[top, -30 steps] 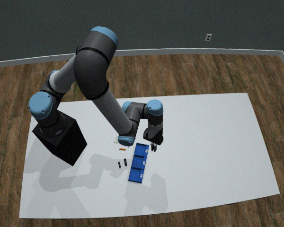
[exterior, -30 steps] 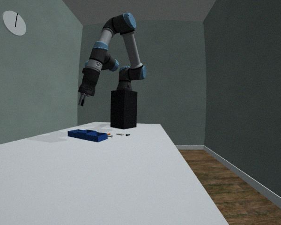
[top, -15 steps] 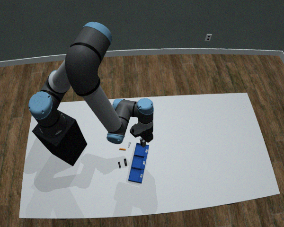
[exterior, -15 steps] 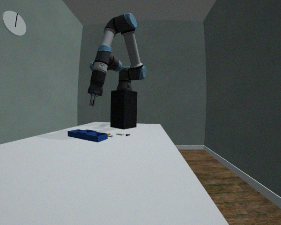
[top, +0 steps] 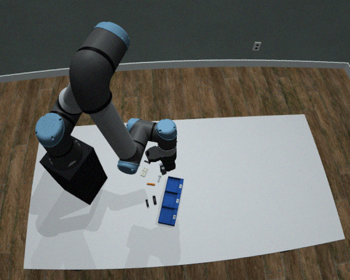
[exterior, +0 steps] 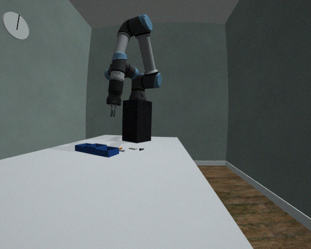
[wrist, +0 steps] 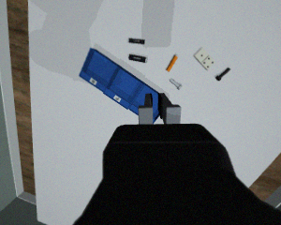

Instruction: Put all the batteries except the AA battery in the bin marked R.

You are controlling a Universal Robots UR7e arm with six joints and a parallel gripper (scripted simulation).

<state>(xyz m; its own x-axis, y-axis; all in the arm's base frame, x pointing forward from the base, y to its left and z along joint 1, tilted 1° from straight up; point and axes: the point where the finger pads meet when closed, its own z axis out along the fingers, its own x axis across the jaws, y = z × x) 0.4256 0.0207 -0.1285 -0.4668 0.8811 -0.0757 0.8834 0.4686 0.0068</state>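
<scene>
Right now my hand is 190 mm above the blue three-compartment bin tray, 80 mm to the left of it and 50 mm short of it. Also, from my hand: silver bolt (210 mm below, 50 mm to the left, 30 mm behind); dotted piece (210 mm below, 110 mm behind, 80 mm to the left); orange battery (210 mm below, 70 mm behind, 10 mm to the left).
</scene>
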